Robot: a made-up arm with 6 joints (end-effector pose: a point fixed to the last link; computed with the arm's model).
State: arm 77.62 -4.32 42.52 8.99 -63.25 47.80
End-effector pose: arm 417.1 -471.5 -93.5 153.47 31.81 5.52
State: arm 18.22 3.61 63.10 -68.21 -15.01 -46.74
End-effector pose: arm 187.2 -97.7 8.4 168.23 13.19 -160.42
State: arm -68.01 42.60 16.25 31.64 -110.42 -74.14
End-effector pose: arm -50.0 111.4 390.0 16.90 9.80 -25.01
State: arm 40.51 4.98 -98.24 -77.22 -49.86 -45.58
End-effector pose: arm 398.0 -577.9 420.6 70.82 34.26 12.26
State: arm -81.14 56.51 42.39 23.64 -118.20 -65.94
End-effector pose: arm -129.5 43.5 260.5 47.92 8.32 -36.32
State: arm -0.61 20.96 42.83 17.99 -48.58 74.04
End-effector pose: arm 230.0 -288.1 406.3 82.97 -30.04 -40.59
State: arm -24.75 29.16 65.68 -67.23 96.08 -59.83
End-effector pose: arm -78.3 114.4 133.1 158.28 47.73 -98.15
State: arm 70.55 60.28 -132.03 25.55 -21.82 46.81
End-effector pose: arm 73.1 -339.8 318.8 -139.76 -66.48 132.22
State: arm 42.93 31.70 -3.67 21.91 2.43 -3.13
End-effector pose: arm 356.7 -404.7 410.1 19.58 19.80 -27.52
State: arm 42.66 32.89 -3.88 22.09 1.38 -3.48
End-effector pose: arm 354.7 -406.7 412.4 19.40 20.31 -28.63
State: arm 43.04 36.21 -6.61 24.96 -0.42 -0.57
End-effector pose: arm 335.5 -411.8 426.1 20.36 15.16 -31.56
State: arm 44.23 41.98 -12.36 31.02 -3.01 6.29
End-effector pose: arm 296.4 -411.3 451.1 22.18 2.68 -35.77
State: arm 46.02 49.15 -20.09 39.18 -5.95 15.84
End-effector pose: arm 247.9 -393.4 475.8 23.44 -15.34 -38.76
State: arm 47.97 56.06 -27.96 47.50 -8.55 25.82
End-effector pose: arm 206.0 -362.1 487.6 22.26 -34.42 -37.70
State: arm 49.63 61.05 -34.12 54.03 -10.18 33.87
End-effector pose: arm 178.9 -334.3 485.7 17.55 -49.29 -31.81
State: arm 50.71 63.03 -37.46 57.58 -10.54 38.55
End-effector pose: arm 165.6 -320.9 478.8 12.16 -57.28 -25.13
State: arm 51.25 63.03 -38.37 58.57 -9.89 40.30
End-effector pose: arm 162.8 -318.9 473.9 9.70 -59.63 -22.23
